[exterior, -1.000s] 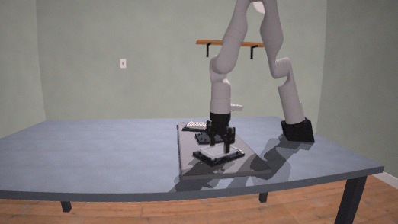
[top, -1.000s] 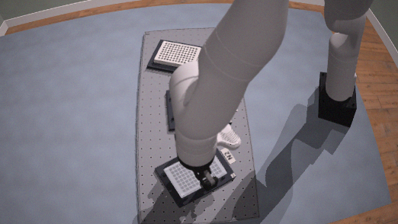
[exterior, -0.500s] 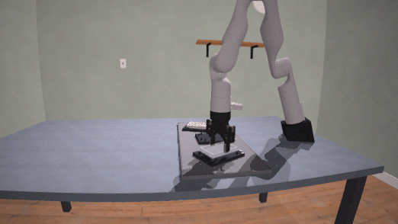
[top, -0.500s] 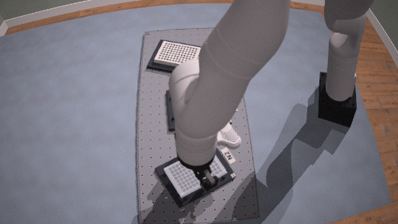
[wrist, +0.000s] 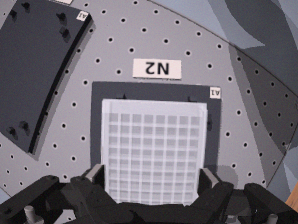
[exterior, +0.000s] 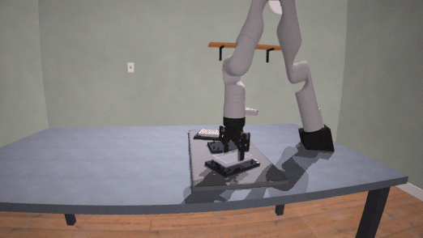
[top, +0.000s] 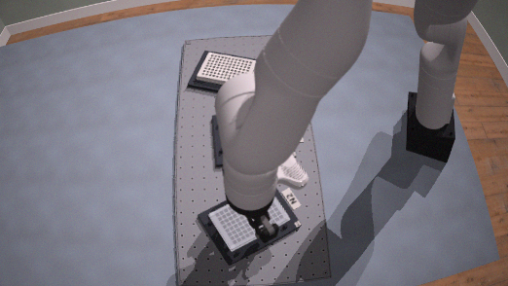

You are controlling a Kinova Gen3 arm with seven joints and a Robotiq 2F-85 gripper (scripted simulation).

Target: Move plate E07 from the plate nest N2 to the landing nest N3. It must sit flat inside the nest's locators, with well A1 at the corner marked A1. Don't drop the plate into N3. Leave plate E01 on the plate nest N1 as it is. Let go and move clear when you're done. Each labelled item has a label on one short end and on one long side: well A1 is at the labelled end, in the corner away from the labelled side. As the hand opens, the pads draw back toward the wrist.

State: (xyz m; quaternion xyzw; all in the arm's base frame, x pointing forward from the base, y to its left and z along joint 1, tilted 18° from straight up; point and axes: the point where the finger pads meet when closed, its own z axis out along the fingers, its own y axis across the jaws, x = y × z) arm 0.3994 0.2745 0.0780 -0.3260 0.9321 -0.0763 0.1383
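Right now my hand is 30 mm above the plate nest N2. Round my hand: A1 corner tag 70 mm behind, 150 mm to the right, 30 mm below; N2 label 80 mm behind, 60 mm to the right, 40 mm below; plate 10 mm below.
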